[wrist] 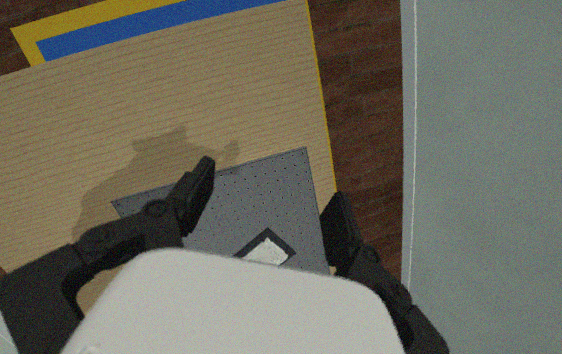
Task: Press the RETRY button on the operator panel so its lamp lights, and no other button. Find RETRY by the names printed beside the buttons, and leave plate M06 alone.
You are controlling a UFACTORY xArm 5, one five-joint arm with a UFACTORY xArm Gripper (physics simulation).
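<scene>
My gripper is open and empty, its two dark fingers spread above the wooden table top near its right edge. Between and below the fingers lies a grey board with small dark dots. A small pale plate with a dark border lies on this board; the pale gripper housing hides its lower part, and no marking on it can be read, so I cannot tell whether it is M06. The operator panel, its buttons, printed names and lamps do not show in the wrist view.
The wooden table top carries the gripper's shadow. Beyond its far edge lies a blue area with a yellow border. Dark brown floor runs along the right, then a large grey-green surface with a pale edge.
</scene>
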